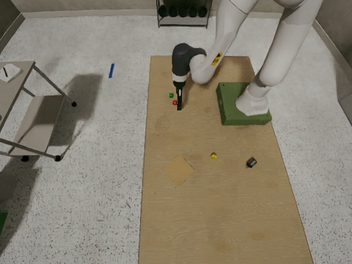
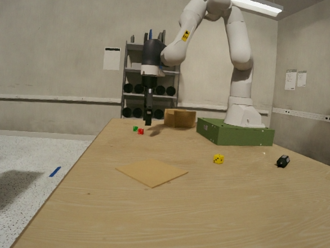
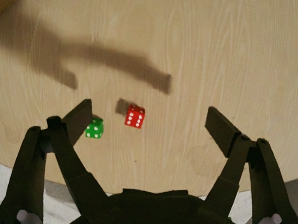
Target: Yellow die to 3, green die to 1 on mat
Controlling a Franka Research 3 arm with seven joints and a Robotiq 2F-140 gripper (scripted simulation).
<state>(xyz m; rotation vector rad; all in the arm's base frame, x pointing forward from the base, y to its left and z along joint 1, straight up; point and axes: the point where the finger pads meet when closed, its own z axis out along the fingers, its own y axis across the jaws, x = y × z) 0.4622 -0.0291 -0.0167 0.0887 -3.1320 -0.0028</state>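
The yellow die is 230 mm behind my hand, 380 mm to the left of it and 60 mm below it. From my hand the other things lie so: wooden box 230 mm behind, 340 mm to the right, 20 mm below; red die 30 mm ahead, 20 mm to the right, 60 mm below; green die 60 mm ahead, 80 mm to the right, 60 mm below.
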